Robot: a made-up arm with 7 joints.
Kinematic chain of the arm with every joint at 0, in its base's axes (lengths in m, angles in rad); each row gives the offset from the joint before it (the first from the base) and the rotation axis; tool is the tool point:
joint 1: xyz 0 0 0.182 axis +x
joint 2: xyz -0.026 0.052 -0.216 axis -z
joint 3: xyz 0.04 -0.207 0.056 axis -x
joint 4: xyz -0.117 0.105 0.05 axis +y
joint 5: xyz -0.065 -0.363 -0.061 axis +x
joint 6: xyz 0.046 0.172 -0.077 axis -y
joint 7: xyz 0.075 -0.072 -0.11 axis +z
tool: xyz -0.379 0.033 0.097
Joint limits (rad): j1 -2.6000..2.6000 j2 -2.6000..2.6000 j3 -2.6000..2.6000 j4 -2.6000..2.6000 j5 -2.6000..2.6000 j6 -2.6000..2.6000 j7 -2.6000..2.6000
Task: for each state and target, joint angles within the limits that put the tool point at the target. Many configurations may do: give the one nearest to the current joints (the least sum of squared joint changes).
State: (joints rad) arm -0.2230 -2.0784 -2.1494 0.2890 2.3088 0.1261 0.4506
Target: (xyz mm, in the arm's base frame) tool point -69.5 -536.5 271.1
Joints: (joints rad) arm -1.0515 -1.4060 -2.4422 0.0321 2.4689 -0.1918 0.1090
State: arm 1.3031 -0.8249 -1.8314 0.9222 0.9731 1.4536 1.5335
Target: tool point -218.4 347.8 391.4
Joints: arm 1.6721 -0.4108 -2.0027 0.1665 1.0921 1.3540 1.5748
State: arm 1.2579 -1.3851 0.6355 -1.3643 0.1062 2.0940 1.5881
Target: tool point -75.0 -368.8 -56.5
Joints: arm 1.2010 -0.5926 1.1989 -1.1337 -0.3350 1.8528 2.1390
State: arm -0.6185 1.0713 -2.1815 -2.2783 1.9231 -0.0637 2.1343
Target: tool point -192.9 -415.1 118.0
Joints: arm -0.6921 0.8879 -2.2189 -1.9523 2.0398 -0.1125 1.6524
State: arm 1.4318 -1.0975 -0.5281 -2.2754 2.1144 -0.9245 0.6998
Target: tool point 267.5 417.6 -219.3
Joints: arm 1.2731 -0.5561 -0.7013 -1.9623 1.9267 -0.8219 0.2691
